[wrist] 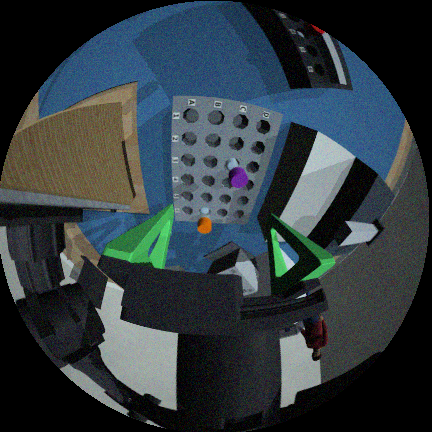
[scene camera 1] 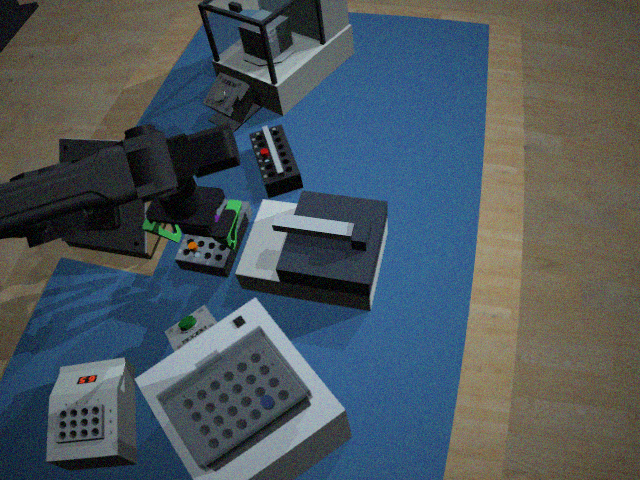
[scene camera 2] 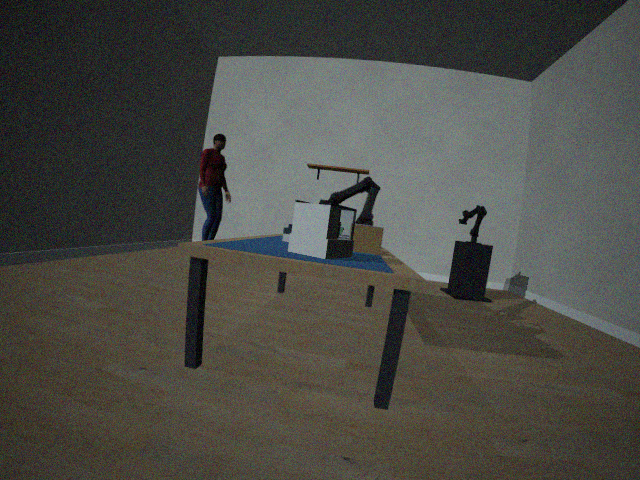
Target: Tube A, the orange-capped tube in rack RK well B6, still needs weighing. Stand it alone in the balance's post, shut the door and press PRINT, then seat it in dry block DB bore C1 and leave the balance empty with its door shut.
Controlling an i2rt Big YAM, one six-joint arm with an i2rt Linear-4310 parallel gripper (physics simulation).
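Where they show: gripper, fingertip midpoint: (wrist: 222, 213) (scene camera 1: 206, 242); arm's base, origin of the base link: (wrist: 33, 206) (scene camera 2: 366, 236).
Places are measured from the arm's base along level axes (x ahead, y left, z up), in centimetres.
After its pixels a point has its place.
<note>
Tube A, with an orange cap (scene camera 1: 192, 245) {x 18.8, y -6.8, z -3.4 cm} (wrist: 204, 225) {x 18.8, y -6.3, z -3.4 cm}, stands in the B6 well of the grey rack RK (scene camera 1: 203, 267) {x 20.0, y -8.5, z -6.8 cm} (wrist: 180, 106) {x 17.1, y 3.7, z -5.8 cm}. My gripper (scene camera 1: 205, 241) {x 20.5, y -5.6, z -4.3 cm} (wrist: 222, 213) {x 20.5, y -5.6, z -4.3 cm} is open and empty above the rack, its green fingers wide apart; the orange cap shows between them in the wrist view, nearer the left finger. The balance (scene camera 1: 315, 69) {x 31.2, y 37.0, z -4.7 cm} (scene camera 2: 308, 229) {x 30.0, y 52.7, z 1.3 cm} stands at the mat's far end; its door state and post are unclear. A small grey button box (scene camera 1: 225, 94) {x 15.9, y 26.2, z -1.9 cm} lies beside it. A white block with a red display (scene camera 1: 118, 408) {x 15.0, y -33.6, z -3.0 cm}, apparently DB, stands at lower left; its bore labels are unreadable.
A purple-capped tube (scene camera 1: 217, 218) {x 21.5, y -1.5, z -3.4 cm} (wrist: 238, 177) {x 21.3, y -1.3, z -3.4 cm} stands in RK. Near it are a black rack (scene camera 1: 284, 184) {x 30.0, y 8.4, z -6.6 cm} with a red-capped tube (scene camera 1: 264, 151) {x 26.3, y 12.7, z -3.2 cm} and a dark-lidded box (scene camera 1: 330, 268) {x 40.8, y -10.6, z -0.8 cm}. A large white device (scene camera 1: 325, 408) {x 43.6, y -31.5, z 4.7 cm} and a green-button box (scene camera 1: 178, 335) {x 21.2, y -22.1, z -2.3 cm} stand below. A person (scene camera 2: 211, 175) stands beyond the table.
</note>
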